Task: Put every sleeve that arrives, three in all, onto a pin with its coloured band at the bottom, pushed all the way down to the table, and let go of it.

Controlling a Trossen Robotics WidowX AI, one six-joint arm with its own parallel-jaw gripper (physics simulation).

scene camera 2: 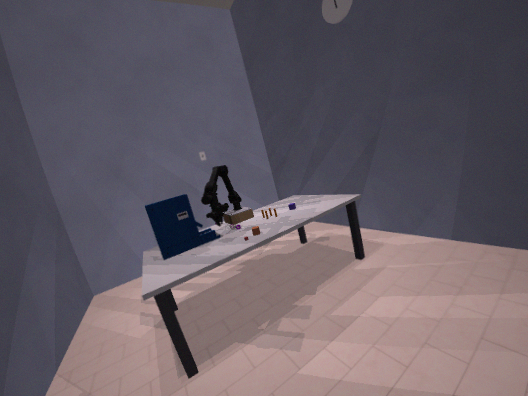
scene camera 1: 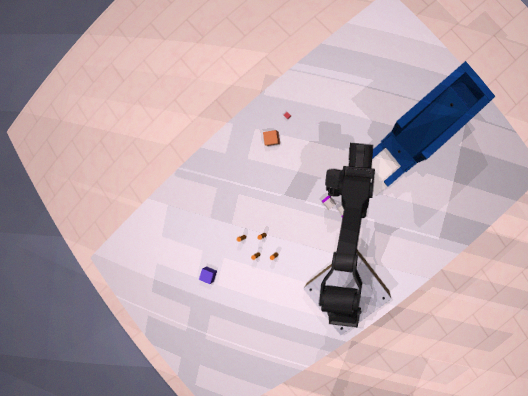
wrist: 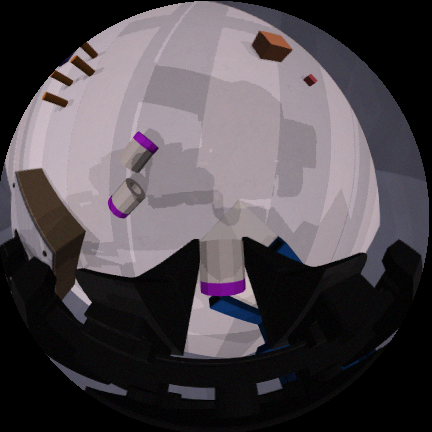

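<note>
My gripper point(wrist: 220, 243) point(scene camera 2: 218, 222) is shut on a pale sleeve point(wrist: 222, 265), whose purple band points to the bottom of the wrist view. It is near the blue chute's mouth; its height is unclear, and the arm hides it in scene camera 1. A second sleeve point(wrist: 139, 153) point(scene camera 1: 328, 203) lies on its side, band at its far end in the wrist view. A third sleeve point(wrist: 127, 198) point(scene camera 1: 341, 210) lies beside it, band at the near end and open end facing away. Several upright orange-brown pins point(scene camera 1: 262, 236) point(wrist: 82, 66) point(scene camera 2: 270, 212) stand bare.
The blue chute point(scene camera 1: 480, 82) point(scene camera 2: 172, 225) has a pale pad point(scene camera 1: 388, 165) at its mouth. An orange cube point(scene camera 1: 271, 138) point(scene camera 2: 256, 230) point(wrist: 271, 46) sits near a small red cube point(scene camera 1: 287, 115) point(wrist: 310, 80). A purple cube point(scene camera 1: 207, 275) point(scene camera 2: 292, 206) sits beyond the pins. The arm's base block point(scene camera 2: 240, 216) point(wrist: 50, 210) is near the lying sleeves.
</note>
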